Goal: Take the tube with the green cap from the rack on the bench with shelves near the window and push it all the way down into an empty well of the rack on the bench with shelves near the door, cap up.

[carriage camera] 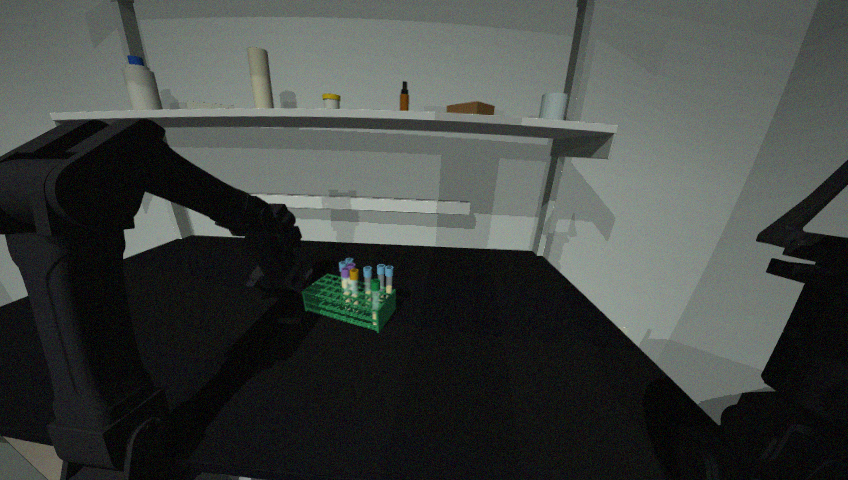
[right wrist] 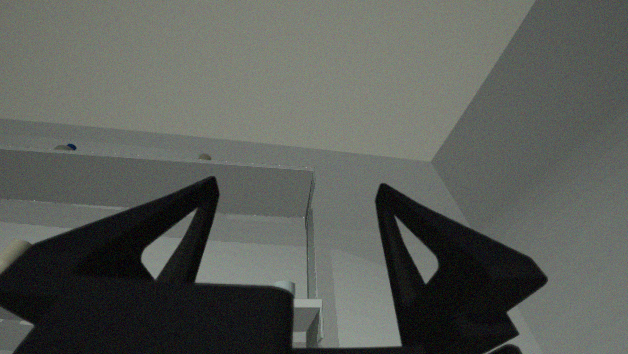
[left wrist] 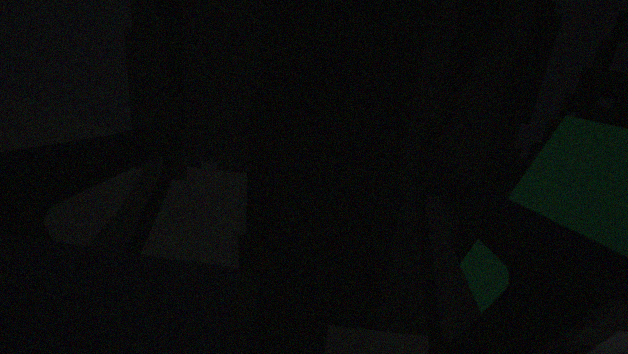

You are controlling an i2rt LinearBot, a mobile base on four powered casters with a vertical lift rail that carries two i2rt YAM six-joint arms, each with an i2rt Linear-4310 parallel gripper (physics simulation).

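Places are measured from the left arm's base along level axes (x ahead, y left, z up), in millimetres.
Pixels of known places: left gripper, fingertip midpoint: (carriage camera: 290, 294) (left wrist: 300, 153); right gripper, fingertip midpoint: (right wrist: 298, 188).
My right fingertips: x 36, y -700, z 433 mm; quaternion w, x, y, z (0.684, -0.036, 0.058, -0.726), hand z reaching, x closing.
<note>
For each thing: its top centre in the pictures, then the offset to it from my right fingertips. "*": a spot on its surface instead. Level surfaces: height alone.
- tube with the green cap, middle of its top: (carriage camera: 374, 280) dy +459, dx +264, dz -270 mm
- green rack, middle of its top: (carriage camera: 349, 290) dy +533, dx +319, dz -332 mm
- orange-capped tube, surface spot: (carriage camera: 354, 275) * dy +510, dx +295, dz -278 mm
- shelf, its level: dz +50 mm
- white bottle, surface spot: (carriage camera: 141, 86) * dy +1260, dx +614, dz +158 mm
- tall cream cylinder, surface spot: (carriage camera: 260, 77) * dy +853, dx +602, dz +170 mm
- yellow-lidded jar, surface spot: (carriage camera: 330, 99) * dy +650, dx +601, dz +113 mm
- amber bottle, surface spot: (carriage camera: 404, 99) * dy +434, dx +576, dz +114 mm
- brown box, surface spot: (carriage camera: 470, 108) * dy +257, dx +538, dz +93 mm
- pale cup, surface spot: (carriage camera: 553, 105) * dy +12, dx +596, dz +125 mm
The tube with the green cap (carriage camera: 375, 295) stands upright, cap up, at the near right corner of the green rack (carriage camera: 387, 312) (left wrist: 580, 185) on the black bench. Several blue-capped tubes, purple-capped tubes and an orange-capped tube (carriage camera: 354, 275) stand in the same rack. My left gripper (carriage camera: 291, 297) is open and low at the left end of the rack, away from the green cap; the left wrist view is very dark, with green rack surface at its right. My right gripper (carriage camera: 767, 252) (right wrist: 298, 188) is open and empty, raised at the right. The other rack does not show.
A shelf (carriage camera: 357, 117) spans above the bench, holding a white bottle (carriage camera: 141, 86), a tall cream cylinder (carriage camera: 260, 77), a yellow-lidded jar (carriage camera: 330, 99), an amber bottle (carriage camera: 404, 99), a brown box (carriage camera: 470, 108) and a pale cup (carriage camera: 553, 105). Shelf posts stand at both sides.
</note>
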